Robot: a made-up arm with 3 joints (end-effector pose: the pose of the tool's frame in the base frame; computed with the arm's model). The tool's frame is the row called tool. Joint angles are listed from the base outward.
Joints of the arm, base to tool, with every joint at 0 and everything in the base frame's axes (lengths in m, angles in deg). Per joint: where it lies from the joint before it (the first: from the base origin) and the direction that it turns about. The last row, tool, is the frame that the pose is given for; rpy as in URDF.
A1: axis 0 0 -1 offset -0.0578 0.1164 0.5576
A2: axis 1 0 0 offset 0.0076 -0.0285 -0.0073
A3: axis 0 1 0 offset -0.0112 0.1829 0.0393
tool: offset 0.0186 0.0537 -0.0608 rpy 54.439 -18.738 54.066
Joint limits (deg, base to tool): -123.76..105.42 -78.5..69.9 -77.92..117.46
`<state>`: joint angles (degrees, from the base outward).
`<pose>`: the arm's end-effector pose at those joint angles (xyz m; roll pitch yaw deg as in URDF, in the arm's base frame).
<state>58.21 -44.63 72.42</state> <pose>0.0335 0.2388 0.3864 69.36 57.85 -31.20</pose>
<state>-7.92 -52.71 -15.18</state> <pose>-0.0421 0.2229 0.3533 15.27 19.51 69.25</pose>
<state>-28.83 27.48 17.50</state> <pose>-0.1543 0.2831 0.6379 88.08 -28.51 73.34</pose>
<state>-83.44 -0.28 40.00</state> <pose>-0.2677 0.1119 0.5299 85.84 6.60 133.91</pose>
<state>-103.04 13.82 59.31</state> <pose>-0.2452 0.0254 0.5993 109.77 6.99 158.70</pose>
